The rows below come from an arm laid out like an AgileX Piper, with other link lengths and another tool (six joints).
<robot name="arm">
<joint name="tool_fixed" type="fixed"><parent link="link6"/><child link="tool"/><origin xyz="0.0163 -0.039 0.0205" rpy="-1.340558 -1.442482 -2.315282"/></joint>
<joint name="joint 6" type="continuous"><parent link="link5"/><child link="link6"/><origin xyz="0.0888 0 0.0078"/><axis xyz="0.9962 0 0.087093"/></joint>
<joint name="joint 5" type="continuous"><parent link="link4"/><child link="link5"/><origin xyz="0 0 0"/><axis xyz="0 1 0"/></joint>
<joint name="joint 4" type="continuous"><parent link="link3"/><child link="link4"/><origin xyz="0.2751 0 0.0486"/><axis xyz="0.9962 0 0.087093"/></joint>
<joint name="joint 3" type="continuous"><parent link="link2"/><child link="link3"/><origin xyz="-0.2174 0 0.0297"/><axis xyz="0 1 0"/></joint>
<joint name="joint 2" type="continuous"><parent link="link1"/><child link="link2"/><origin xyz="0 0 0"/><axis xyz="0 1 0"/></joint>
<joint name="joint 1" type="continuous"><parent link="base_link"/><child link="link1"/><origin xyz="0 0 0.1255"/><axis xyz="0 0 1"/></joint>
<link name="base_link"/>
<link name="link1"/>
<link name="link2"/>
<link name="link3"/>
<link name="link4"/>
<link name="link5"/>
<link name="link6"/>
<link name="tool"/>
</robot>
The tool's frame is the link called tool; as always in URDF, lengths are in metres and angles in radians. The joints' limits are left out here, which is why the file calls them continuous.
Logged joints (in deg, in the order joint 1, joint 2, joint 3, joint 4, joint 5, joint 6), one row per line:
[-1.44 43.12 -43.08 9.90 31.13 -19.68]
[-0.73 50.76 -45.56 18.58 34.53 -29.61]
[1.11 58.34 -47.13 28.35 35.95 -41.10]
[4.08 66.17 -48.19 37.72 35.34 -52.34]
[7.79 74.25 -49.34 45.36 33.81 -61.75]
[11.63 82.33 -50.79 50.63 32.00 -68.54]
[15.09 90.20 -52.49 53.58 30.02 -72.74]
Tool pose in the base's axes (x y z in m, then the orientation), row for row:
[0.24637 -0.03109 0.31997 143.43 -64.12 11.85]
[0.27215 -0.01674 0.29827 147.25 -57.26 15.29]
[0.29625 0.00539 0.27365 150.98 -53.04 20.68]
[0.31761 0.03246 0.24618 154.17 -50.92 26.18]
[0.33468 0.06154 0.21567 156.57 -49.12 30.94]
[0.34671 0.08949 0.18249 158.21 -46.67 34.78]
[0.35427 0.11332 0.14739 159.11 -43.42 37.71]
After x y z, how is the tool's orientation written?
As angles about the fixed x, y, z axes (roll, pitch, yaw), in degrees.
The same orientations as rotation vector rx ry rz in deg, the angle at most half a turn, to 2 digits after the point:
[130.08 -13.14 84.13]
[137.73 -3.53 78.92]
[144.15 7.51 76.93]
[148.72 17.89 76.79]
[151.90 26.94 76.14]
[154.10 34.57 73.85]
[155.42 40.65 69.91]

